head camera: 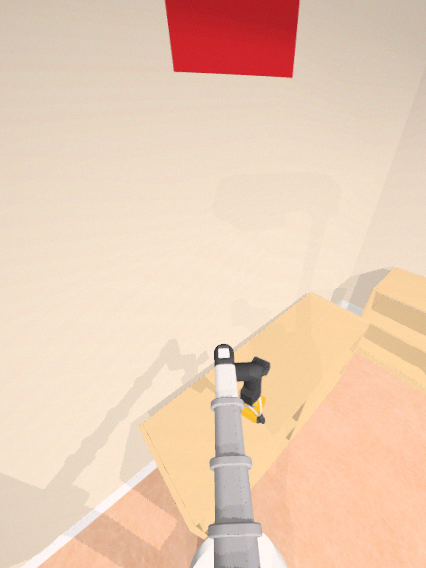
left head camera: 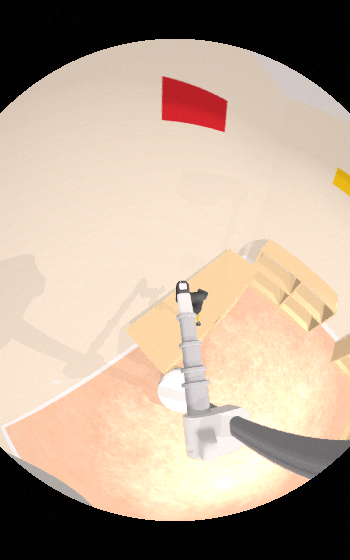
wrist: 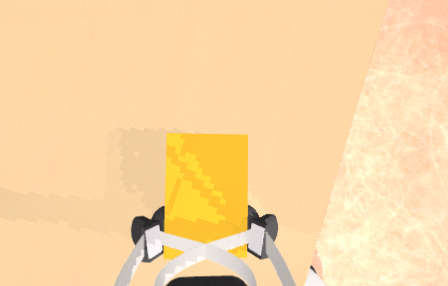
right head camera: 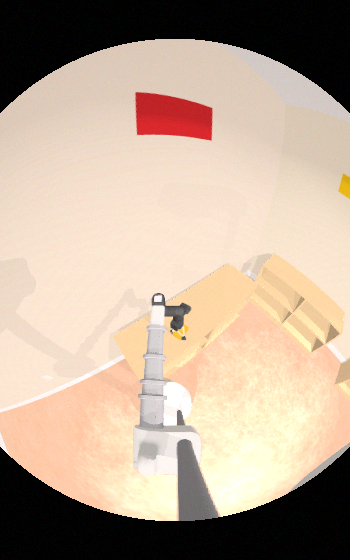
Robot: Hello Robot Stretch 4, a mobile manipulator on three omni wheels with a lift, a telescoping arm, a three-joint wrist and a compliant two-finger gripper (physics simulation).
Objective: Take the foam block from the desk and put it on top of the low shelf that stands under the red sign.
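Seen in the pictures: gripper, fingertip midpoint: point(head camera: 250, 415) point(wrist: 205, 222) point(right head camera: 177, 335); robot's base, link origin: point(left head camera: 180, 388) point(right head camera: 167, 401).
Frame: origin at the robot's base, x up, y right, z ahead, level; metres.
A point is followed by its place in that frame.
Note:
A yellow foam block point(head camera: 248, 414) {y 0.078, x 0.629, z 0.453 m} point(right head camera: 180, 334) point(wrist: 206, 175) {y 0.113, x 0.634, z 0.501 m} is between the fingers of my gripper point(head camera: 253, 416) {y 0.087, x 0.588, z 0.463 m} point(right head camera: 178, 334) {y 0.087, x 0.588, z 0.463 m} point(wrist: 205, 222) {y 0.087, x 0.588, z 0.463 m}, which is shut on it. The gripper and block are over the top of the low light-wood shelf point(head camera: 300, 340) {y 0.402, x 0.583, z 0.814 m} point(left head camera: 225, 280) {y 0.427, x 0.583, z 0.790 m} point(right head camera: 220, 295) {y 0.431, x 0.583, z 0.792 m} point(wrist: 75, 75) {y 0.064, x 0.583, z 0.637 m}, inside its edges. The block's shadow falls close beside it on the shelf top in the wrist view; whether its underside touches is hidden. The red sign point(head camera: 232, 40) {y 0.070, x 1.681, z 0.833 m} point(left head camera: 194, 105) {y 0.069, x 1.716, z 0.833 m} point(right head camera: 174, 116) {y 0.076, x 1.715, z 0.837 m} is on the wall above the shelf. The desk cannot be made out.
A second wood shelf unit point(head camera: 397, 285) {y 1.176, x 0.582, z 1.202 m} point(left head camera: 300, 270) {y 1.466, x 0.582, z 0.853 m} point(right head camera: 305, 285) {y 1.488, x 0.582, z 0.873 m} with open compartments stands close to the low shelf's right end. A yellow sign point(left head camera: 344, 182) {y 1.663, x 1.715, z 1.016 m} point(right head camera: 345, 186) {y 1.625, x 1.709, z 1.066 m} is on the right wall. Part of another wooden piece point(left head camera: 342, 352) {y 2.224, x 0.212, z -0.322 m} point(right head camera: 345, 376) {y 2.215, x 0.179, z -0.329 m} shows at the right edge.

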